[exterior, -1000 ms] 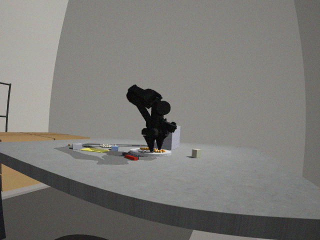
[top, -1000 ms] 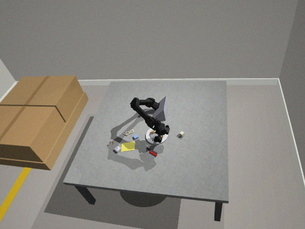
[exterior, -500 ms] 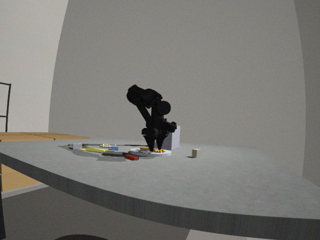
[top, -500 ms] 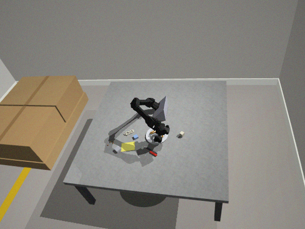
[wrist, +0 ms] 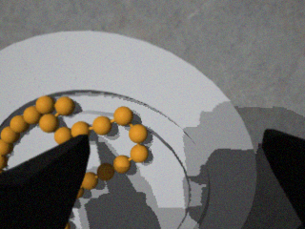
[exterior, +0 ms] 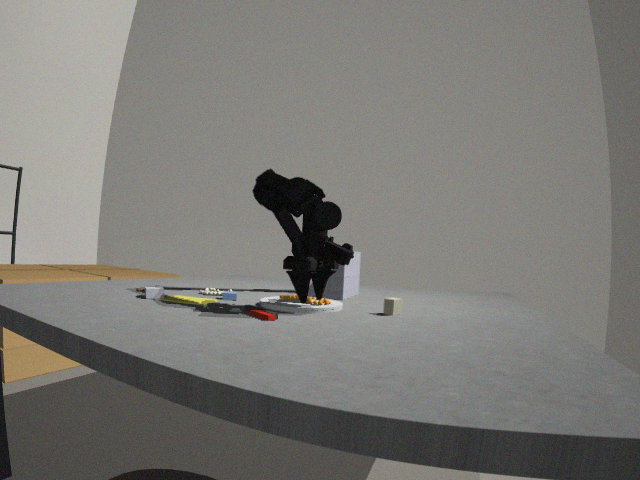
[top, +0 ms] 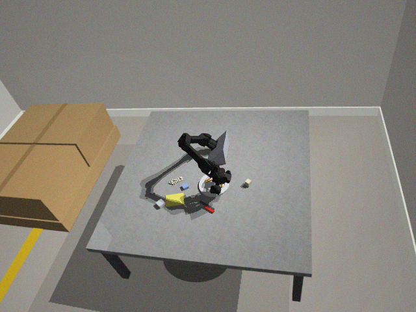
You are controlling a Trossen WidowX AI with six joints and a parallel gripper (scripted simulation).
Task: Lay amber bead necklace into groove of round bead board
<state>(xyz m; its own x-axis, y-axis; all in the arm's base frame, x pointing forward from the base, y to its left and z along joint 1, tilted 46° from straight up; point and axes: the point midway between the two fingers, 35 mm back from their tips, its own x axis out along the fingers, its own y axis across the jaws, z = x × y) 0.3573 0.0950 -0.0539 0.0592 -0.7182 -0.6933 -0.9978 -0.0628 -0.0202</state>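
The round bead board lies 5 cm behind my gripper tip, 5 cm to the right of it and 1 cm below it. Round my gripper tip: blue cube 1 cm behind, 23 cm to the right, 1 cm below; then cream cube 7 cm behind, 17 cm to the left; then red-handled tool 14 cm ahead, 5 cm to the right, 2 cm below.
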